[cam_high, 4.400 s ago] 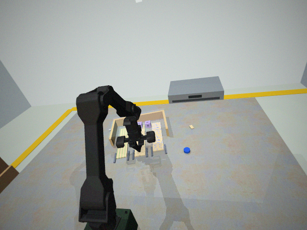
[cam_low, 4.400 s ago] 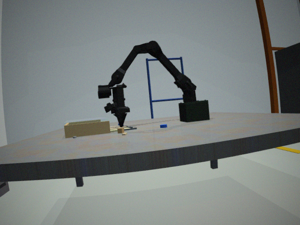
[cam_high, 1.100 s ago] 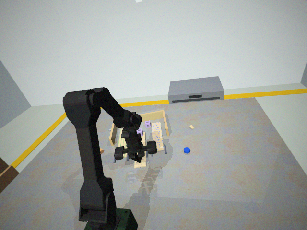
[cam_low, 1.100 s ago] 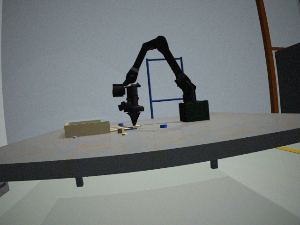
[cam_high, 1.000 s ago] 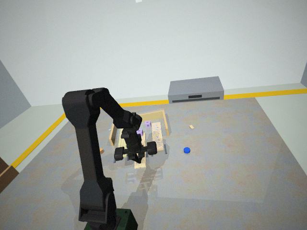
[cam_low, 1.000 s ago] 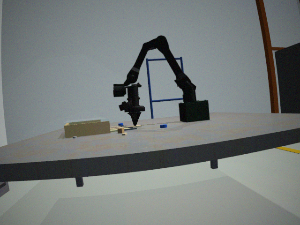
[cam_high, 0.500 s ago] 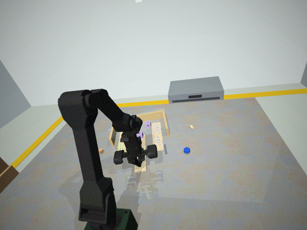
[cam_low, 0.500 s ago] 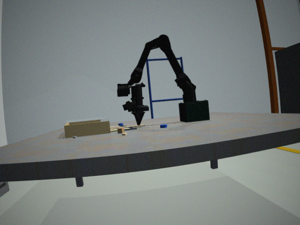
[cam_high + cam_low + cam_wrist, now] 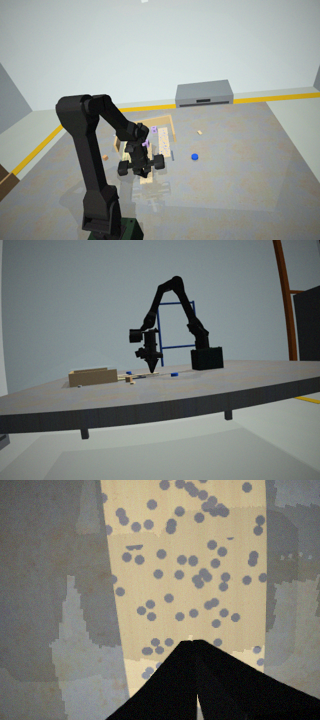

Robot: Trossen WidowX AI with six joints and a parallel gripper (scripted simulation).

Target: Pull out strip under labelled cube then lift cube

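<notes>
Now: the tan speckled strip 90 mm ahead of my gripper tip and 40 mm to the left of it. Round my gripper tip: tan block (330 mm ahead, 180 mm to the right).
</notes>
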